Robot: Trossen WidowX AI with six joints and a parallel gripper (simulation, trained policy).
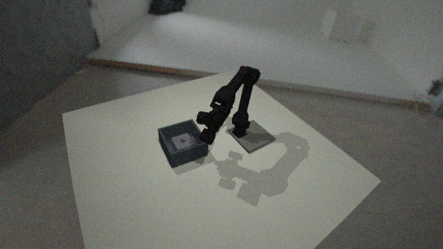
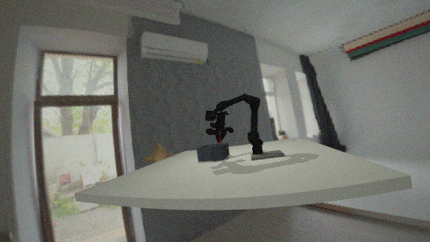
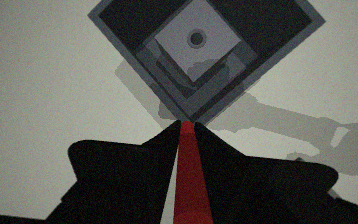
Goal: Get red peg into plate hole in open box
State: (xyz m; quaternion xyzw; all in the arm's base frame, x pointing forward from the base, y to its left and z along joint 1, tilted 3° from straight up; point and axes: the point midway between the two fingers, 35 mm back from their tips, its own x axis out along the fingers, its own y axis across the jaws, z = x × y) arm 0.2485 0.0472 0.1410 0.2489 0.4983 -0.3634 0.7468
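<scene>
Right now my gripper tip is 70 mm short of the grey plate, 100 mm to the left of it and 80 mm above it. Round my gripper tip: red peg 10 mm behind, 10 mm to the left, 30 mm above; dark box 70 mm ahead, 100 mm to the right, 100 mm below.
</scene>
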